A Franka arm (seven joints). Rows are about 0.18 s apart.
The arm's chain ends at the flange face. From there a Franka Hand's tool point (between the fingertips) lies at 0.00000 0.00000 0.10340 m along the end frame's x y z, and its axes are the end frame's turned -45 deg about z.
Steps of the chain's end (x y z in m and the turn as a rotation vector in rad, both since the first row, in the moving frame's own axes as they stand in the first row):
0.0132, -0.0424, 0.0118, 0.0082, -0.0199, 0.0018
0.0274, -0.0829, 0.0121, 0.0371, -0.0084, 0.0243
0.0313, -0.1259, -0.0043, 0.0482, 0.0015, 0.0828
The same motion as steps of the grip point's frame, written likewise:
0.0385, -0.0227, 0.0118, 0.0199, -0.0083, 0.0018
0.0801, -0.0425, 0.0120, 0.0322, 0.0203, 0.0243
0.1149, -0.0702, -0.0044, 0.0330, 0.0351, 0.0828

